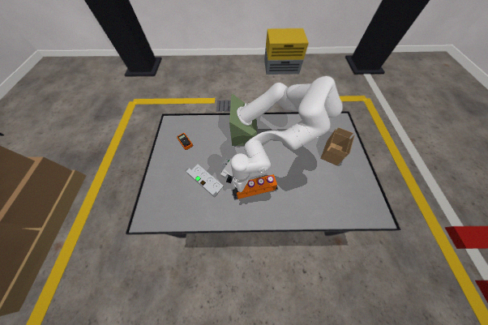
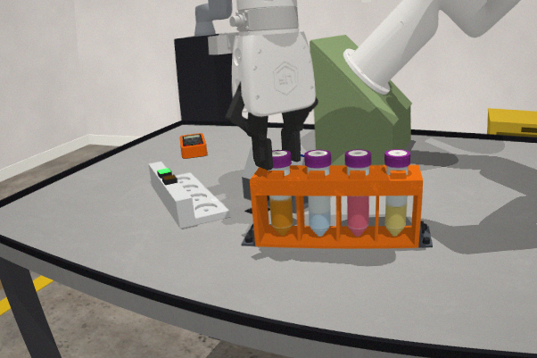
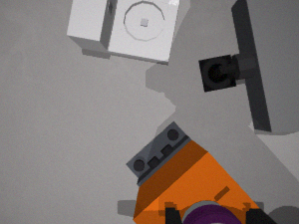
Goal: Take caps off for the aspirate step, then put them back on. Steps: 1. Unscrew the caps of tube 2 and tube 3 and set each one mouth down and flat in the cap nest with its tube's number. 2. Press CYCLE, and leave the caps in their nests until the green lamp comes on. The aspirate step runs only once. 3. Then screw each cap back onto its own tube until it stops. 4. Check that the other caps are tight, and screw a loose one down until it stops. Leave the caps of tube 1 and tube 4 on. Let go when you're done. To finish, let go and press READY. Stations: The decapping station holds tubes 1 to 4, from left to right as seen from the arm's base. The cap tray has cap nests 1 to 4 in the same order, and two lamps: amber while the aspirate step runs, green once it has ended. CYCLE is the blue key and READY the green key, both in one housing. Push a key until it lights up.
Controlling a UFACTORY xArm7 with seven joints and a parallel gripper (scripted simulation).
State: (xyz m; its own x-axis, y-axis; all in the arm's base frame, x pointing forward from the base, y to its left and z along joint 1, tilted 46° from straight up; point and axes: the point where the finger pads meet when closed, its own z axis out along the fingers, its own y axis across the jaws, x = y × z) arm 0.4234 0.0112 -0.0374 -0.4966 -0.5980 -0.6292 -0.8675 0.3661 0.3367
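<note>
Right now my hand is 170 mm past the green ready key, 70 mm to the left of it and 60 mm above it. Also, from my hand: grey key housing (150 mm behind, 70 mm below, 50 mm to the right); orange meter (380 mm to the right, 350 mm behind, 110 mm below); blue cycle key (150 mm behind, 60 mm below, 30 mm to the right).
</note>
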